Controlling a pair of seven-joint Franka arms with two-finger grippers.
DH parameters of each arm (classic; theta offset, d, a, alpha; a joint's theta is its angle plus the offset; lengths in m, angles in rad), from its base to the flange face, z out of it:
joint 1: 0 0.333 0 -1.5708
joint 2: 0 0 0 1.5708
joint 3: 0 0.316 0.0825 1.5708
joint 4: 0 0 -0.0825 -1.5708
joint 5: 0 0.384 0 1.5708
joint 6: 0 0 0.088 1.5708
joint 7: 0 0.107 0 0
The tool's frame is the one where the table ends.
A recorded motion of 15 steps. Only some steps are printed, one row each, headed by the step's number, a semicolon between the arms.
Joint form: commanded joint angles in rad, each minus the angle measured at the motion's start. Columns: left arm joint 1, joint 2, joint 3, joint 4, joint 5, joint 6, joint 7; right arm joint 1, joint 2, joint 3, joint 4, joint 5, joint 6, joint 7.
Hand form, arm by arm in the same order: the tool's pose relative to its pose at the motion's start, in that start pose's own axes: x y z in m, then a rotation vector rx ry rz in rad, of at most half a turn. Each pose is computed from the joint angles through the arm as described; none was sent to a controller.
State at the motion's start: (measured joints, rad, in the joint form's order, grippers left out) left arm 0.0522 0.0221 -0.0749 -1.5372 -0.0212 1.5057 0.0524; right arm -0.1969 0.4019 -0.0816 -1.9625 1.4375 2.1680 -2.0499
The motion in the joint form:
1: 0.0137 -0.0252 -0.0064 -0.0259 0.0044 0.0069 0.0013; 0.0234 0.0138 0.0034 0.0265 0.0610 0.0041 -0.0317
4: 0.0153 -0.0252 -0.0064 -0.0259 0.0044 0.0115 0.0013; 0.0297 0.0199 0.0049 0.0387 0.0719 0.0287 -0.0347
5: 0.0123 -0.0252 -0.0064 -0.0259 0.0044 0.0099 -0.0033; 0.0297 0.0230 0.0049 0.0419 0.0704 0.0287 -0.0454
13: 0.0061 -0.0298 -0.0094 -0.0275 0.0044 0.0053 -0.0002; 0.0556 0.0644 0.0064 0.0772 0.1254 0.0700 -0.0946
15: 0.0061 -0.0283 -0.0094 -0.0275 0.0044 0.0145 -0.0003; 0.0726 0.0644 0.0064 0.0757 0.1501 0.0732 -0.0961
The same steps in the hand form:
1: -0.0075 -0.0035 -0.0020 0.0063 0.0059 -0.0064; 0.0130 -0.0007 0.0139 -0.0086 0.0448 -0.0206
4: -0.0070 -0.0044 -0.0025 0.0064 0.0106 -0.0079; 0.0162 0.0020 0.0161 -0.0297 0.0428 -0.0254
5: -0.0071 -0.0027 -0.0023 0.0065 0.0089 -0.0095; 0.0159 0.0027 0.0167 -0.0294 0.0414 -0.0372
13: -0.0088 0.0025 -0.0035 0.0072 0.0071 0.0028; 0.0150 0.0069 0.0353 -0.0612 0.0505 -0.0622
15: -0.0074 0.0024 -0.0035 0.0075 0.0148 0.0027; 0.0187 0.0014 0.0434 -0.0583 0.0633 -0.0555

